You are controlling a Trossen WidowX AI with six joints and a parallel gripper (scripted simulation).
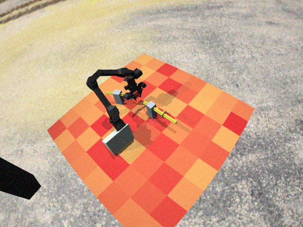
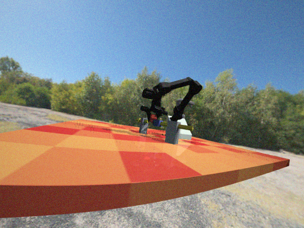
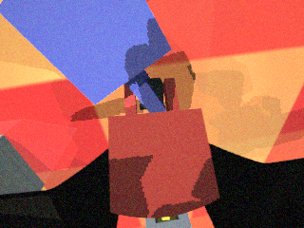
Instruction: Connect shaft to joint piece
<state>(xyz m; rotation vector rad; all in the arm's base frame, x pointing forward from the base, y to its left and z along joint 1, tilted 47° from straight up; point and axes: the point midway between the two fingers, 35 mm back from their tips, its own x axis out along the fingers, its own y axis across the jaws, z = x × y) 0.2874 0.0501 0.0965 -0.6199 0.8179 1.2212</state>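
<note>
The red square joint piece lies 3 cm above my gripper tip and 2 cm to the left of it.
</note>
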